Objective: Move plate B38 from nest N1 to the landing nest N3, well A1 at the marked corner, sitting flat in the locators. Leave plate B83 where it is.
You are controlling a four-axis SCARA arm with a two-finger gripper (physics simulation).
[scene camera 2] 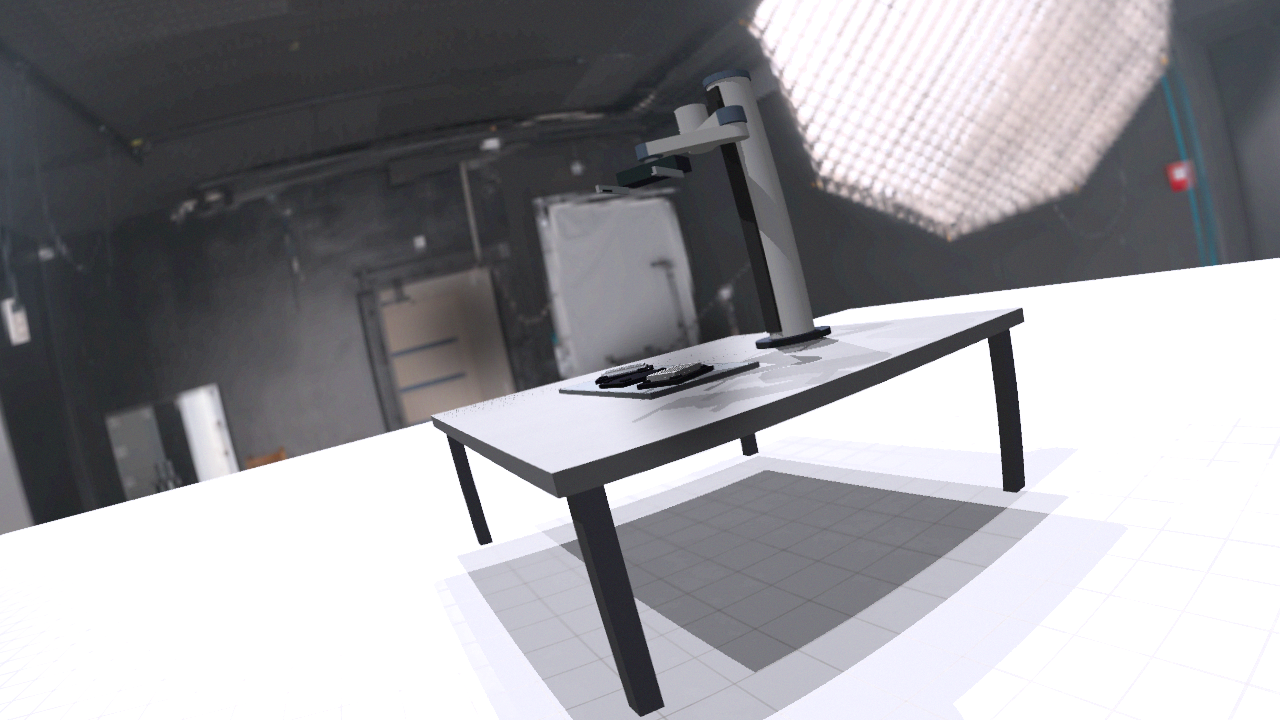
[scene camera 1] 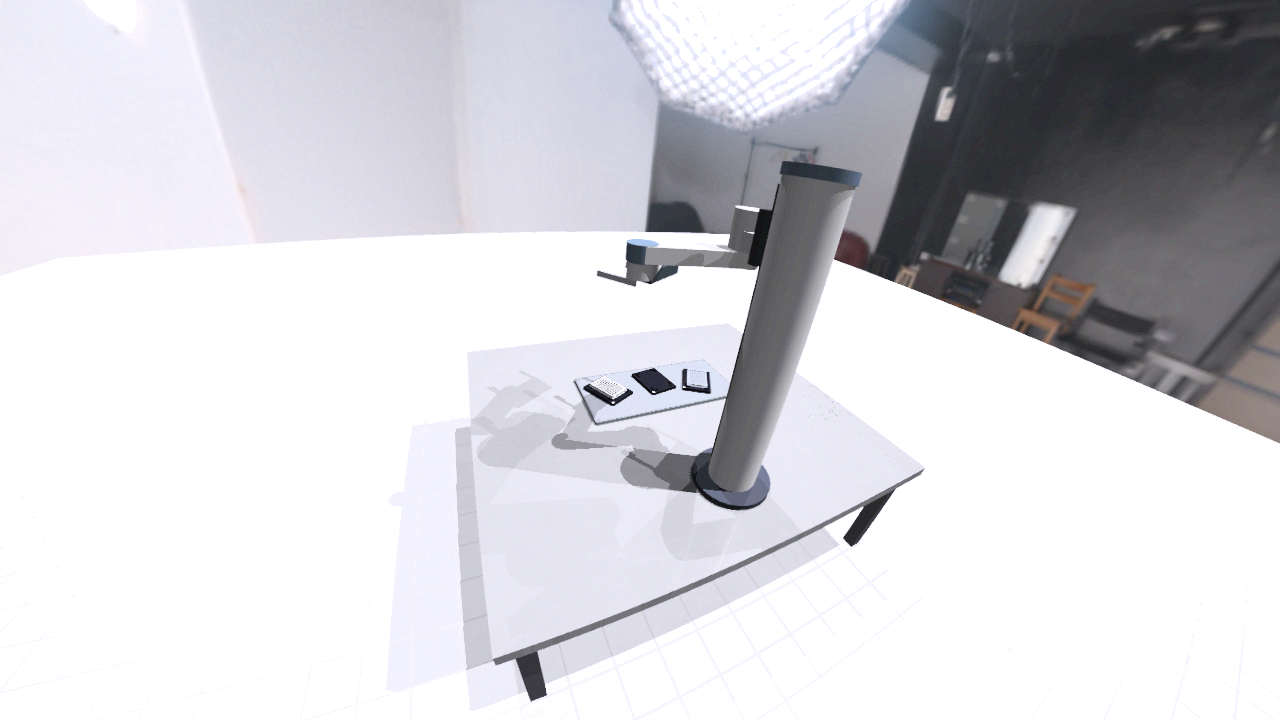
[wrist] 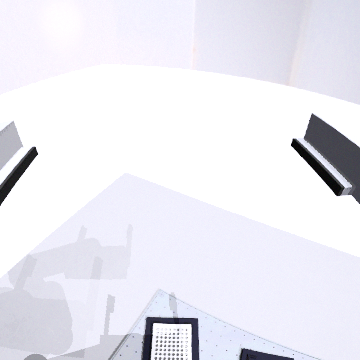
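Observation:
A white plate with dark wells sits in the black nest at one end of the board. A paler plate sits in the black nest at the other end. The middle black nest is empty; its near part is cut off in the wrist view. Labels and the marked corner are too small to read, so I cannot tell which plate is B38 or B83. My gripper is open and empty, high above the table, well above the nests and apart from both plates.
The nests stand on a thin pale board on the grey table. The arm's thick column rises from the table beside the board. Arm shadows fall on the table top.

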